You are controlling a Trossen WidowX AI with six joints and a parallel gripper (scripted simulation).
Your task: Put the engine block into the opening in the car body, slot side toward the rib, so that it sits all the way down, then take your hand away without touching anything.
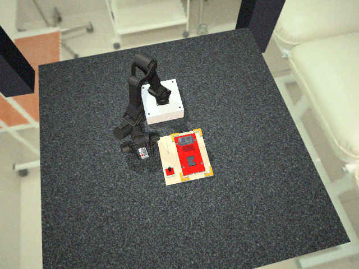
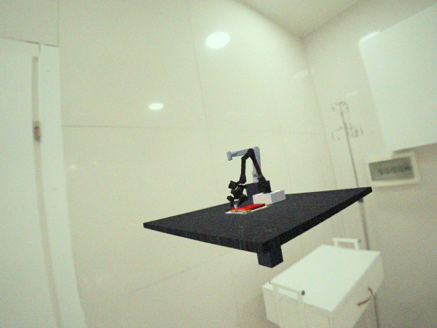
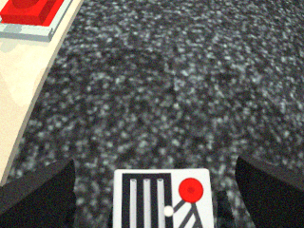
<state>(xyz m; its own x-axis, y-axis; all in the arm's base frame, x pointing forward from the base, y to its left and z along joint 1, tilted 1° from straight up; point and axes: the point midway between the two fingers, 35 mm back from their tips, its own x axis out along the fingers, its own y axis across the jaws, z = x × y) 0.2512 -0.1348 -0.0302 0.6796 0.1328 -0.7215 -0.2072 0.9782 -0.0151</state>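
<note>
Right now the engine block is 30 mm behind my gripper tip and 10 mm below it.
</note>
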